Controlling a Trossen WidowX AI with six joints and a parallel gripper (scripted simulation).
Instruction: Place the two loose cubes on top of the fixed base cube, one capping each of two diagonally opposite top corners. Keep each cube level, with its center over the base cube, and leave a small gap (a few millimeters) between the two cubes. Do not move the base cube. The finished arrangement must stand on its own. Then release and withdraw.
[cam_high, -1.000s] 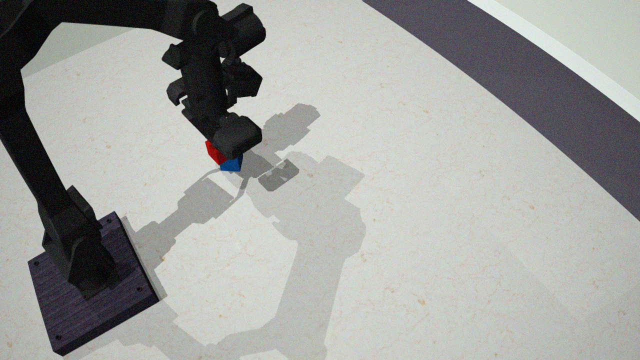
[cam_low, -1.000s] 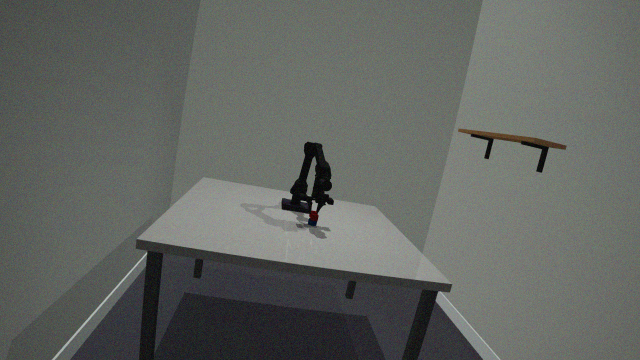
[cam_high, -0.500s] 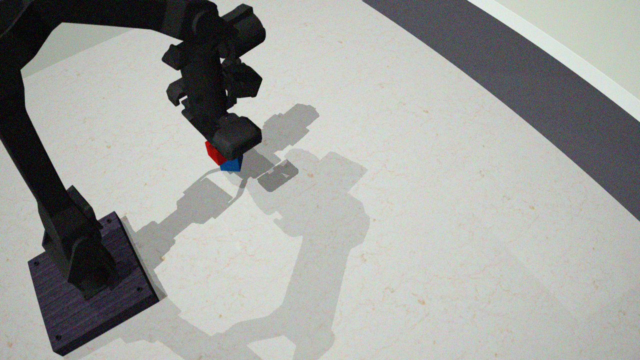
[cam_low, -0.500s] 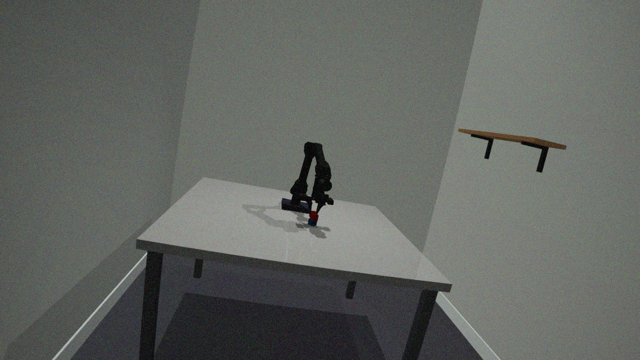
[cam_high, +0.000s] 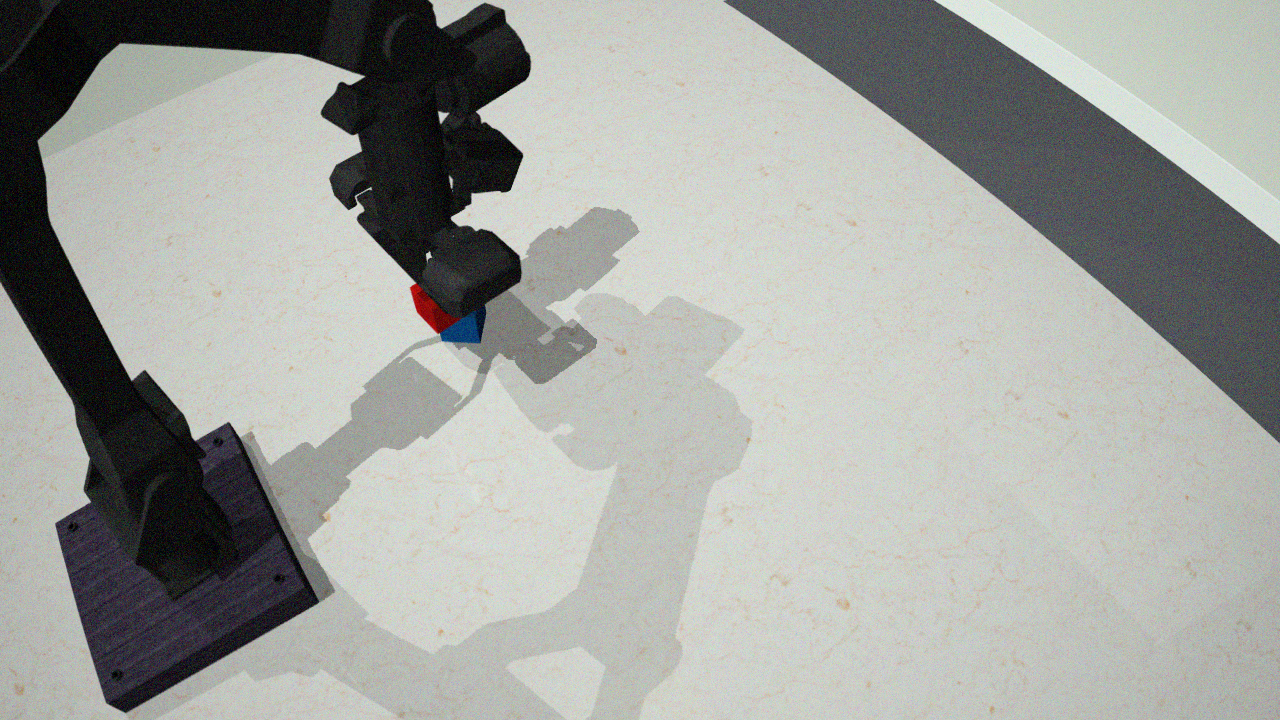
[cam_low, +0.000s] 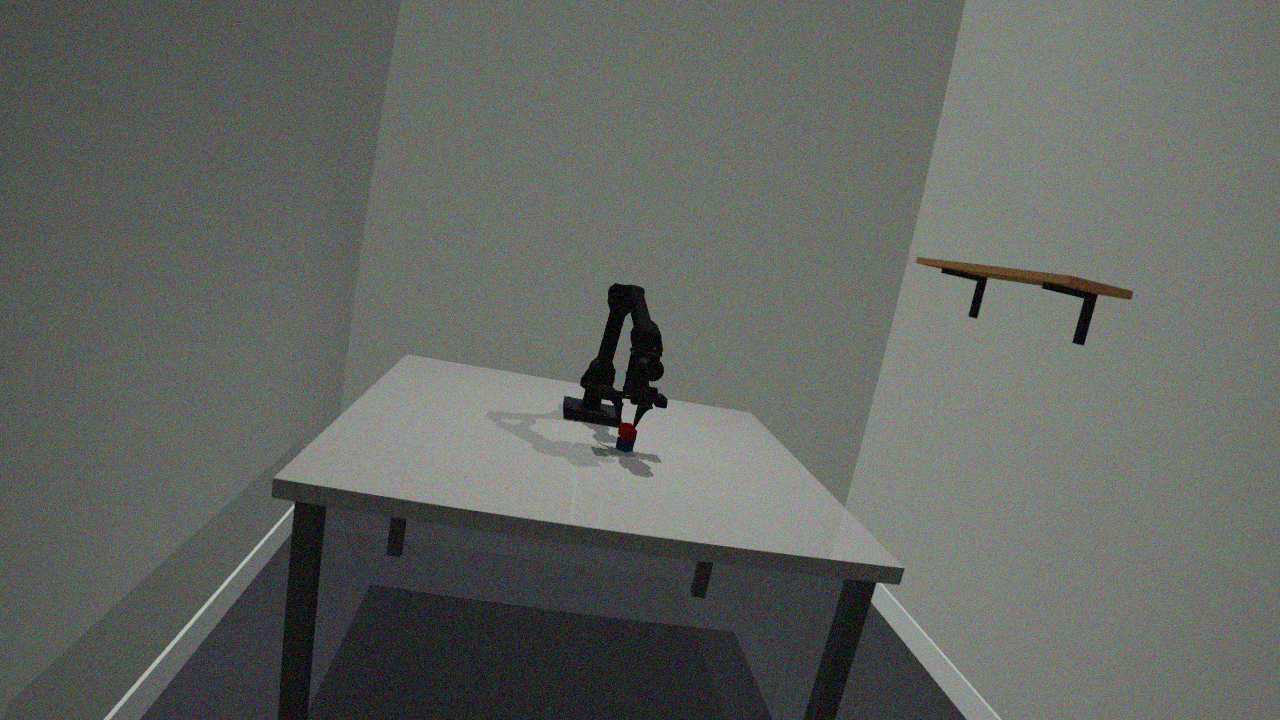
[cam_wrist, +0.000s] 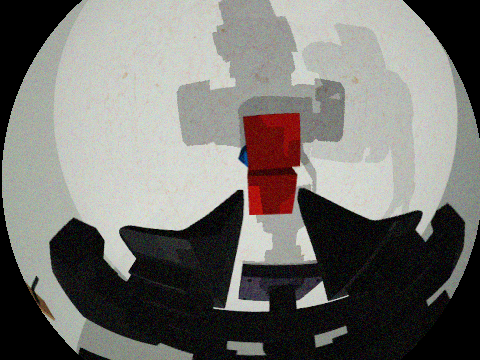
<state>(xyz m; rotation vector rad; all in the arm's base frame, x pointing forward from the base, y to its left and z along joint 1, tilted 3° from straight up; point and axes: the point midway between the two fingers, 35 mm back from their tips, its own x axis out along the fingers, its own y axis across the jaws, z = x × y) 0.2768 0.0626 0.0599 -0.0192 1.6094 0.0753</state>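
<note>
Now: the blue base cube 4 cm below my gripper tip and 2 cm ahead of it.
</note>
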